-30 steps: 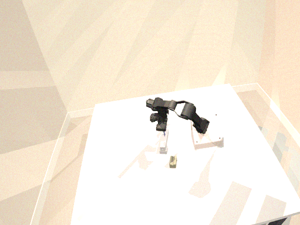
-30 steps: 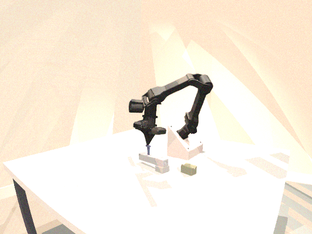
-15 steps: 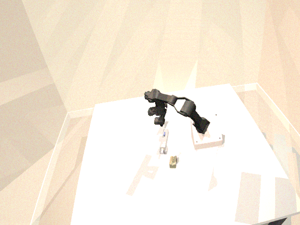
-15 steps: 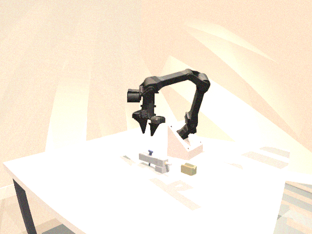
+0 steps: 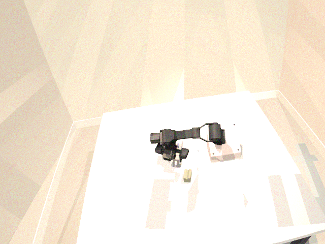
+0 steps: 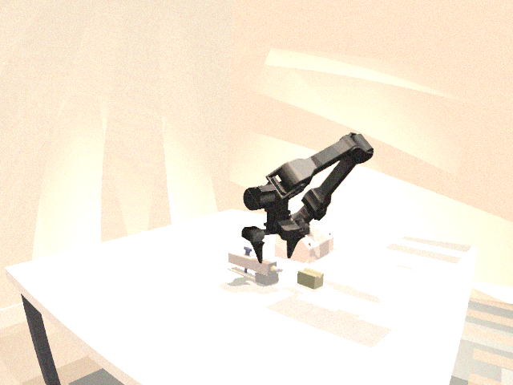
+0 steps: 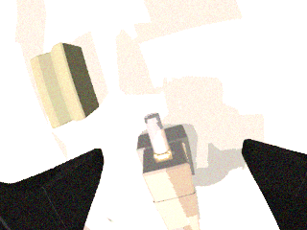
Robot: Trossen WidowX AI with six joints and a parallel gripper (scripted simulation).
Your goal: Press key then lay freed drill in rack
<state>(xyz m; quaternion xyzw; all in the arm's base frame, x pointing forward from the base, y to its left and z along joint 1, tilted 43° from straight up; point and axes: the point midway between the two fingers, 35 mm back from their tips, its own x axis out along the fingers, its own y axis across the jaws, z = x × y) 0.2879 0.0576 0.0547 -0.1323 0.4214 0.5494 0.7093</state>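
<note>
My gripper tip is now 20 mm past the drill, 40 mm to the left of it and 30 mm above it. From my gripper tip the other things lie so: grey block fixture: 40 mm behind, 100 mm to the right, 40 mm below; then blue T-shaped key: 40 mm behind, 120 mm to the right, 30 mm below; then tan rack block: 70 mm behind, 80 mm to the left, 60 mm below.
</note>
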